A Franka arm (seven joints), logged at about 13 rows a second.
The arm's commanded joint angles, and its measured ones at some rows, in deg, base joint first. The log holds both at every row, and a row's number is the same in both.
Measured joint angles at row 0:
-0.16, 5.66, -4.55, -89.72, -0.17, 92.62, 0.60
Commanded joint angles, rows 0 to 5:
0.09, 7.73, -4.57, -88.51, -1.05, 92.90, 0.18
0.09, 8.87, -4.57, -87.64, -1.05, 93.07, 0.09
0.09, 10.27, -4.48, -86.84, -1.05, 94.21, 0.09
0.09, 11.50, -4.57, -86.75, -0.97, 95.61, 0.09
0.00, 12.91, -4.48, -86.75, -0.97, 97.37, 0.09
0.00, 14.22, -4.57, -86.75, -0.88, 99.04, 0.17
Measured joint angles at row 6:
-0.13, 10.92, -4.48, -89.00, -0.17, 97.55, 0.57
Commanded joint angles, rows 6 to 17:
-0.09, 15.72, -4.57, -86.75, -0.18, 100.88, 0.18
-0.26, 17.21, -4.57, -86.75, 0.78, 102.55, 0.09
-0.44, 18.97, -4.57, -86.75, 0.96, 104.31, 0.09
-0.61, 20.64, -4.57, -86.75, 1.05, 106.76, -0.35
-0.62, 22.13, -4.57, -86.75, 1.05, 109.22, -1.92
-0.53, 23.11, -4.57, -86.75, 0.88, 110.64, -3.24
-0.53, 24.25, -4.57, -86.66, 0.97, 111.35, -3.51
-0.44, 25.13, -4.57, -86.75, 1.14, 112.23, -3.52
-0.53, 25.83, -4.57, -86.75, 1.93, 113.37, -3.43
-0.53, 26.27, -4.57, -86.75, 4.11, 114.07, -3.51
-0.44, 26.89, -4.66, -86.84, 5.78, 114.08, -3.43
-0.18, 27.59, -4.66, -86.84, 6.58, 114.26, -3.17
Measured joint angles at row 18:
-0.25, 25.87, -4.56, -88.61, 4.04, 114.29, -2.18
